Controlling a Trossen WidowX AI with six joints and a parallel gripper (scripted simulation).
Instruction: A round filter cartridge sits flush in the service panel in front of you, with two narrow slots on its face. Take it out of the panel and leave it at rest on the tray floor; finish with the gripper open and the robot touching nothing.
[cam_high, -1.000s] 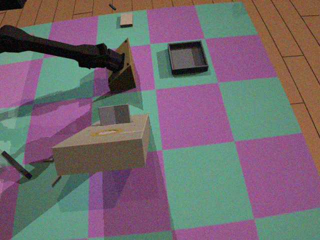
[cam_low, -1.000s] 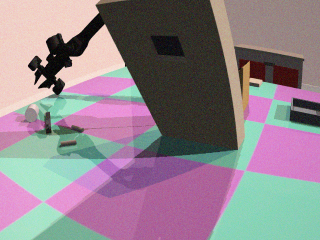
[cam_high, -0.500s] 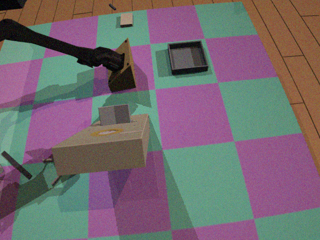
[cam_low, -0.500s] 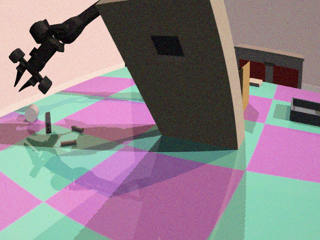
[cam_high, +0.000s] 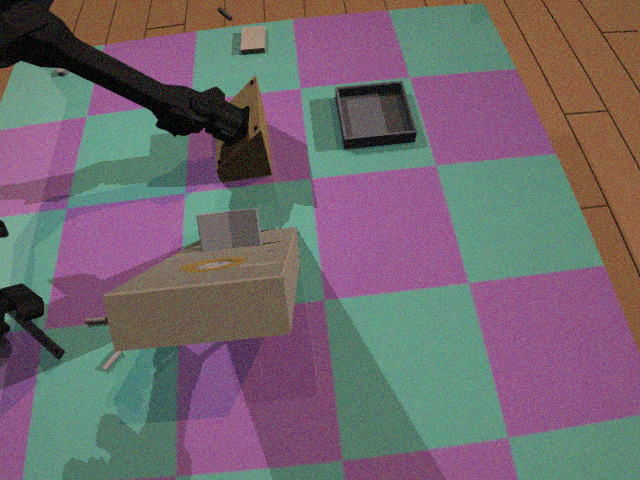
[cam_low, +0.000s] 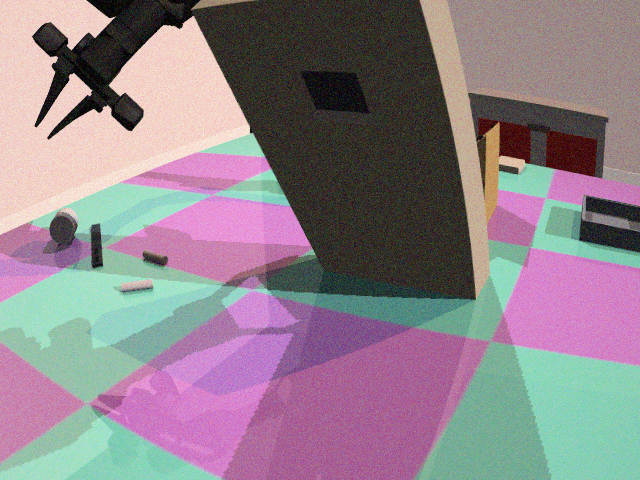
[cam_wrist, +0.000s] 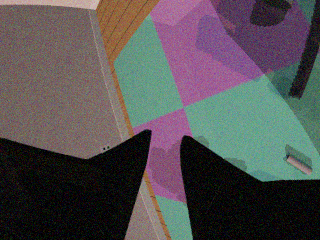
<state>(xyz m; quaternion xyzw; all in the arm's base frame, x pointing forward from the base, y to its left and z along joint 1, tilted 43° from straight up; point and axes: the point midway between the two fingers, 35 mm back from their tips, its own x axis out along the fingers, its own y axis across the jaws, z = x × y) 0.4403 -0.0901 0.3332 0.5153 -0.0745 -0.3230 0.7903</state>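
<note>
The round filter cartridge is 350 mm to the left of my gripper tip, 120 mm behind it and 50 mm above it. The rest, counted from my gripper tip: beige block 860 mm behind, 270 mm to the left, 180 mm below; tan service panel box 340 mm to the left, 170 mm behind, 30 mm below; dark grey tray 590 mm behind, 570 mm to the left, 180 mm below.
</note>
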